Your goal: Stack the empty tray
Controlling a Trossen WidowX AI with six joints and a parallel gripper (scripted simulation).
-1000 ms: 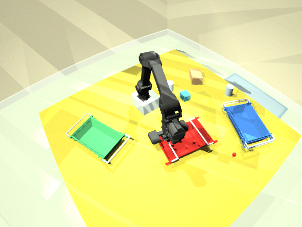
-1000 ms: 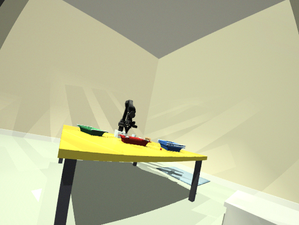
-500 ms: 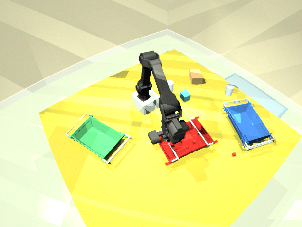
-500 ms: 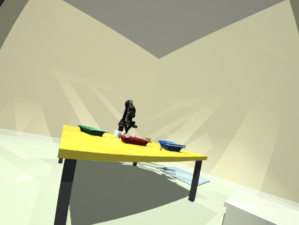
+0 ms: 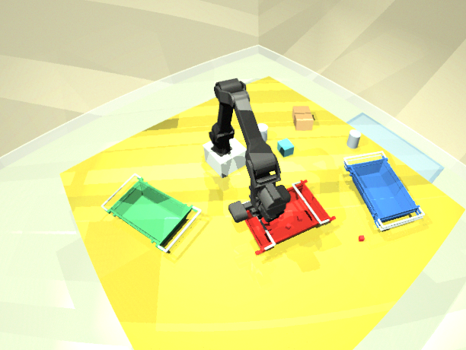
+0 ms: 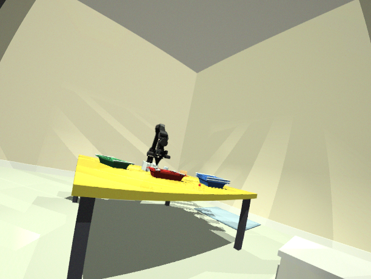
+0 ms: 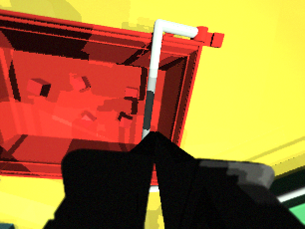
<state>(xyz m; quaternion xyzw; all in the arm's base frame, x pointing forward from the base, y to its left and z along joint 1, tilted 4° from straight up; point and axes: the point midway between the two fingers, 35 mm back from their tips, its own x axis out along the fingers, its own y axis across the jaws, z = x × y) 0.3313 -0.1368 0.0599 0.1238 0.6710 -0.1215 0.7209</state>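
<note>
The green tray is 32 cm behind my gripper tip, 24 cm to the right of it and 4 cm below it. The rest, counted from my gripper tip: brown box: 59 cm to the left, 27 cm behind, 6 cm below; red block: 29 cm ahead, 22 cm to the left, 8 cm below; cyan cube: 38 cm to the left, 20 cm behind, 6 cm below.
</note>
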